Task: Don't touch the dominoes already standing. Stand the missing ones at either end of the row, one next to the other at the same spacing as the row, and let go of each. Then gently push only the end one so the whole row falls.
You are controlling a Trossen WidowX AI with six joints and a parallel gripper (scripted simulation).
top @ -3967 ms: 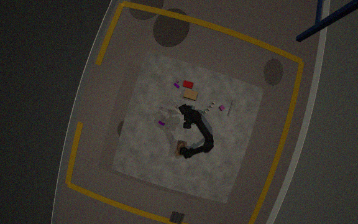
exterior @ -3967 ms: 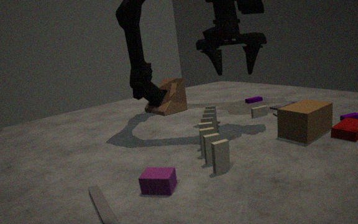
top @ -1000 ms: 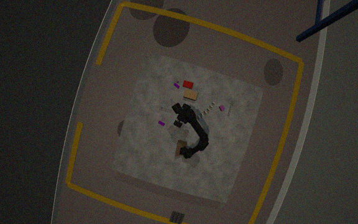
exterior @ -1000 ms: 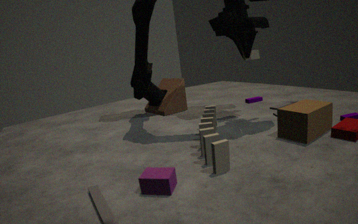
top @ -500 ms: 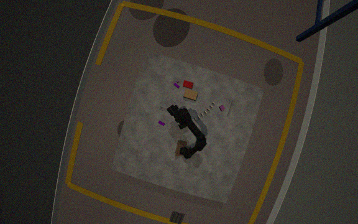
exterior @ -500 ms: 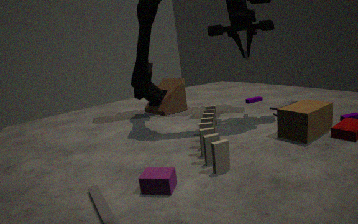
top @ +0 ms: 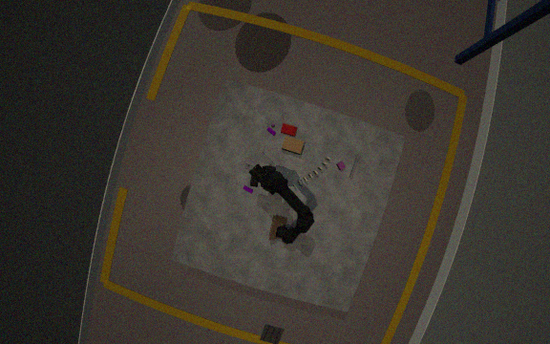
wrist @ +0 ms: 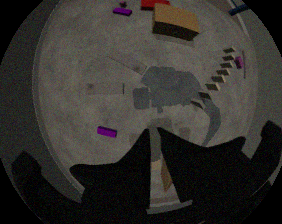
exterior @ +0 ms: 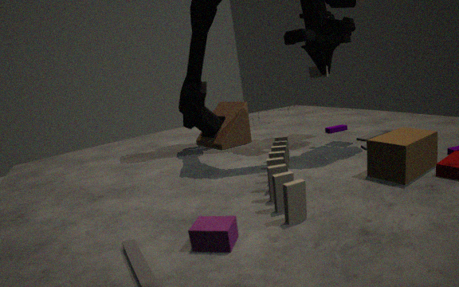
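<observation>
Now: gripper tip 150 mm above the small purple bar, 130 mm to the right of it and 90 mm past it. From my gripper tip the other things lie so: red block 340 mm ahead, 150 mm below, 50 mm to the right; then magenta cube 430 mm to the right, 180 mm ahead, 150 mm below; then tan box 240 mm ahead, 130 mm below, 100 mm to the right.
</observation>
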